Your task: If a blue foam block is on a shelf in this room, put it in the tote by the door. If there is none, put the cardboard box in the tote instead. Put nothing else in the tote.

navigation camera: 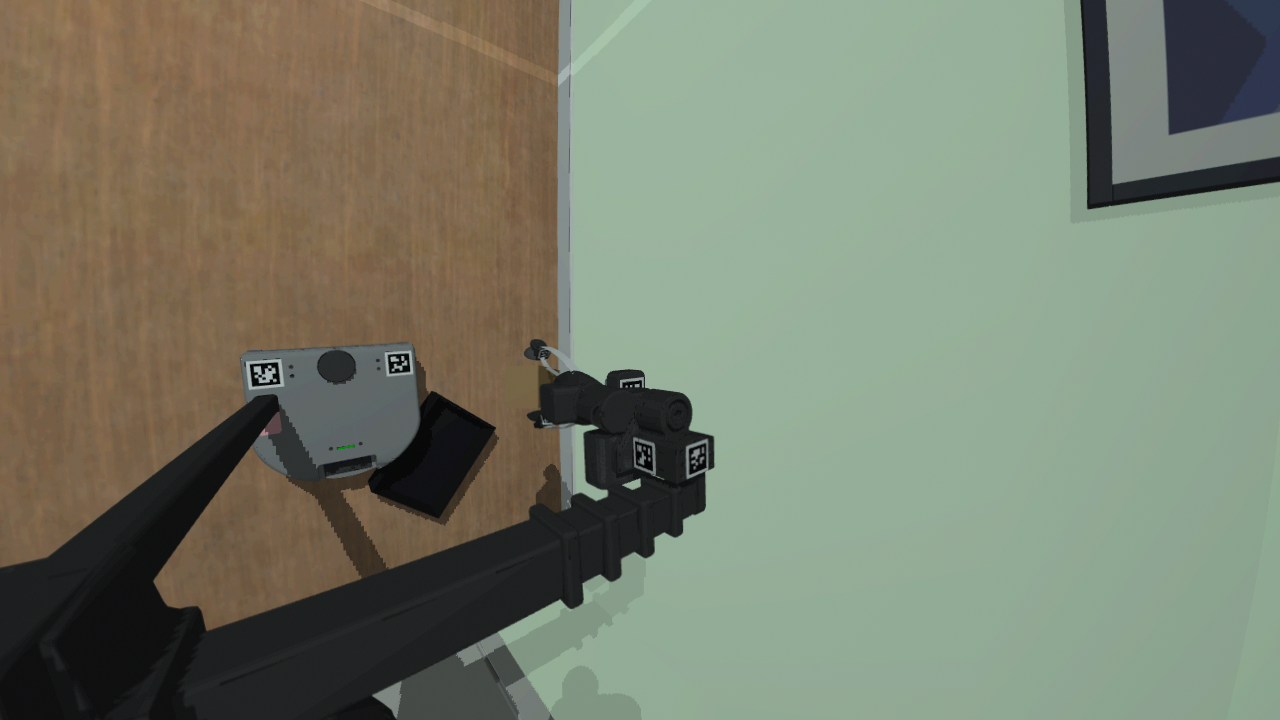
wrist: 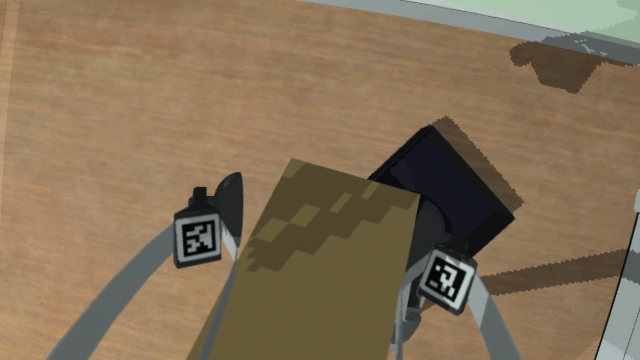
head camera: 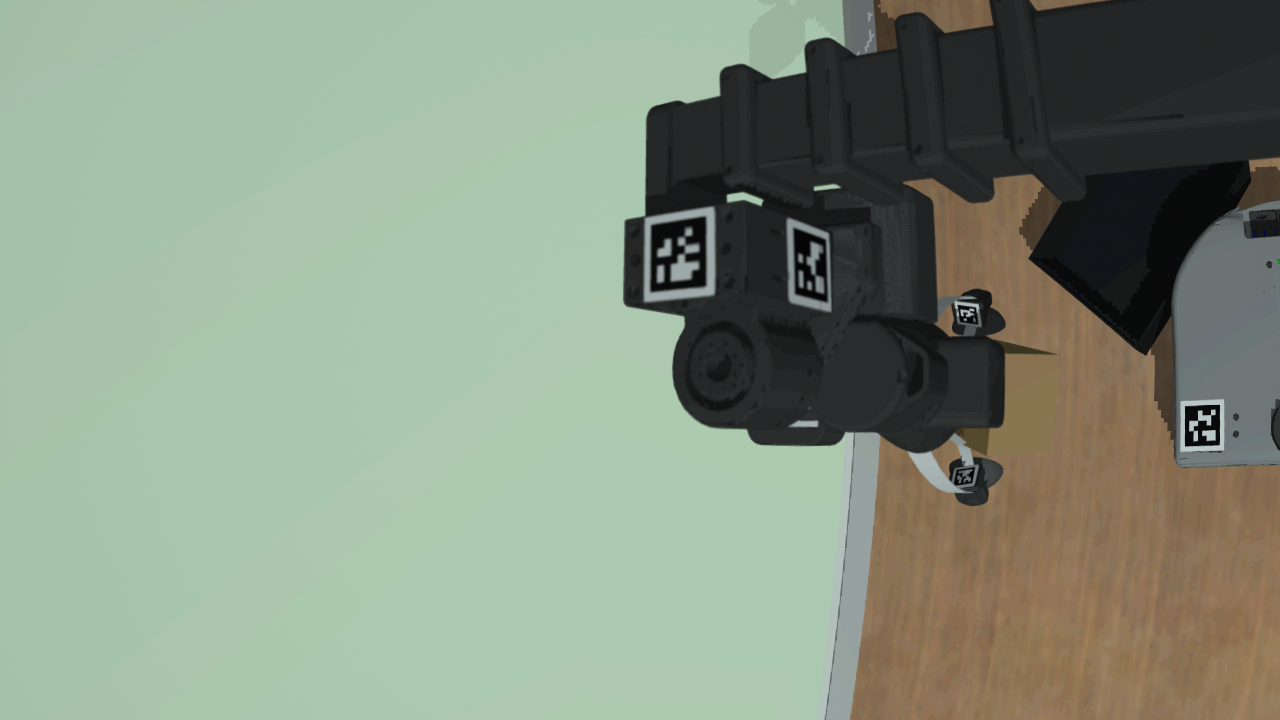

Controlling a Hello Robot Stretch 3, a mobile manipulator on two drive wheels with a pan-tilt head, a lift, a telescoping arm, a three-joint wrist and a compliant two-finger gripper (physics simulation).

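Places are measured from the robot's base along level axes (x ahead, y down, z left), in metres.
Pixels of known places: robot's base, origin of its link: [navigation camera: 336,364].
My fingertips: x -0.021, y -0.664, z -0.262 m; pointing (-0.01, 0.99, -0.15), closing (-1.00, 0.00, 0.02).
Ahead of a thing's pixels: the offset from my fingertips to its top centre.
The cardboard box {dx -0.001, dy -0.102, dz +0.024 m} [head camera: 1031,402] [navigation camera: 520,386] [wrist: 325,285] is brown and sits between the fingers of my gripper [head camera: 973,398] [navigation camera: 537,385] [wrist: 328,212], which is shut on it. The wrist hides part of the box in the head view. The dark, open-topped tote {dx -0.259, dy +0.564, dz +0.049 m} [head camera: 1093,300] [navigation camera: 465,415] [wrist: 491,227] stands on the floor between the robot base and the wall. The box and gripper are above the floor, to one side of the tote; in the wrist view the box's far right corner overlaps the tote's edge. No blue foam block or shelf shows.
My grey base [head camera: 1235,358] [navigation camera: 335,411] is right beside the tote. The extended arm [head camera: 966,107] [navigation camera: 402,591] reaches to the pale green wall [head camera: 402,358] [navigation camera: 850,358]. A framed picture [navigation camera: 1099,107] hangs there. A pale panel [wrist: 620,300] stands at the wrist view's right edge.
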